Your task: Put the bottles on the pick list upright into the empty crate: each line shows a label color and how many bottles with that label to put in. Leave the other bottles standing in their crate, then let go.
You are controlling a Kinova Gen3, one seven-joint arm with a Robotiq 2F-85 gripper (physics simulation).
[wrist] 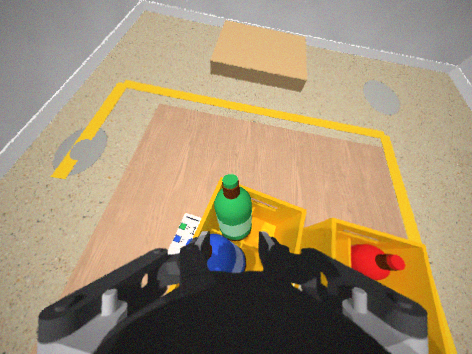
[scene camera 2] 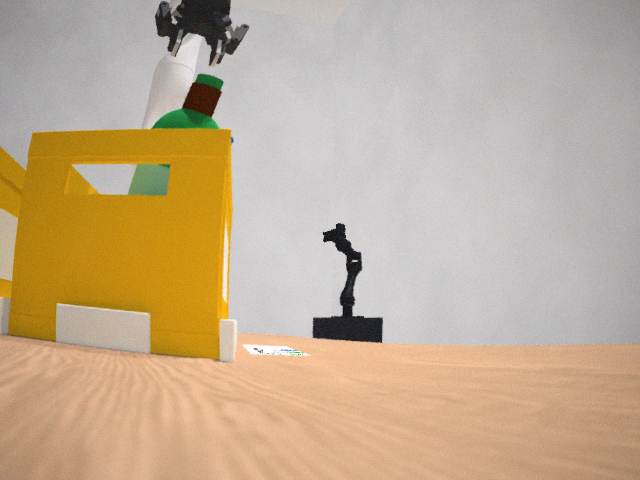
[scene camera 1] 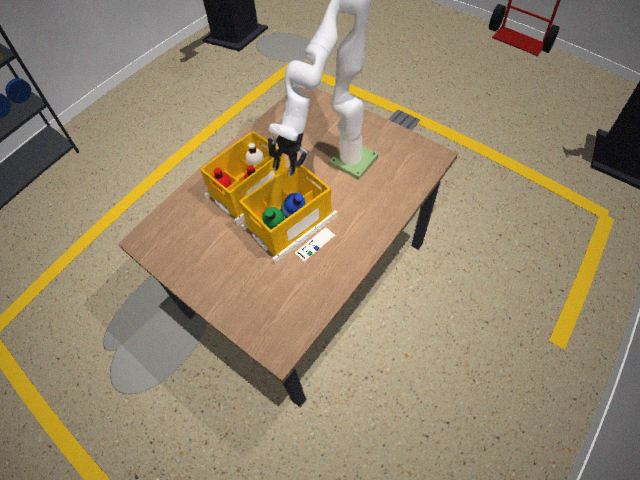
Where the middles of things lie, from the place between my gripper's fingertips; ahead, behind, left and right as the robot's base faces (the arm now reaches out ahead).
Now: the blue bottle [wrist: 224,255] 18 cm below my hand, 1 cm to the left of it and 1 cm behind it. Also, from my hand: green bottle [wrist: 233,205] (17 cm below, 7 cm ahead, 1 cm to the right).
